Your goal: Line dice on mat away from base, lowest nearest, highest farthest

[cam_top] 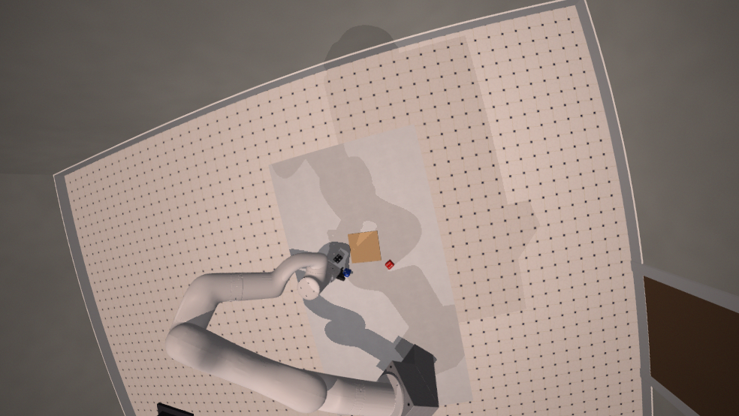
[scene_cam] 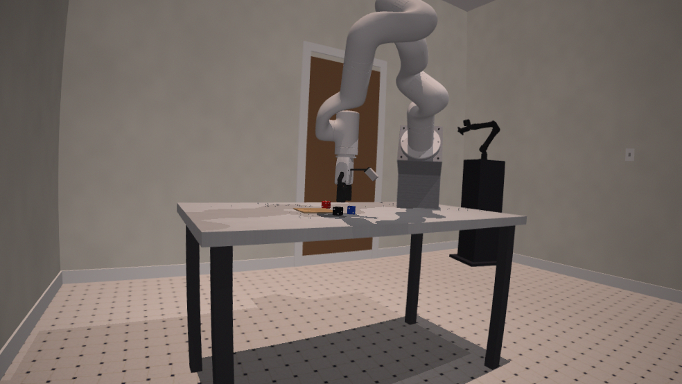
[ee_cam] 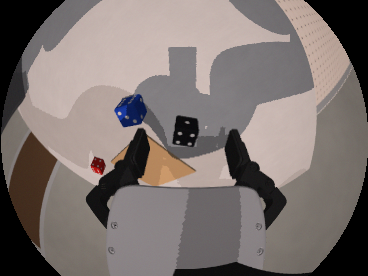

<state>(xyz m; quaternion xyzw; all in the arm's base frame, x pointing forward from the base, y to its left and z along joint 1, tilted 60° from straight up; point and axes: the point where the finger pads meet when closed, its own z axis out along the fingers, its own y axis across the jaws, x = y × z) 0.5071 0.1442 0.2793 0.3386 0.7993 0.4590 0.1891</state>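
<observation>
Now: the black die 50 mm below my hand, 20 mm ahead of it and 10 mm to the right of it. The rest, counted from my hand: blue die (60 mm to the right, 50 mm below, 40 mm behind); then tan mat (130 mm to the right, 80 mm ahead, 60 mm below); then red die (260 mm to the right, 50 mm below, 20 mm ahead).
</observation>
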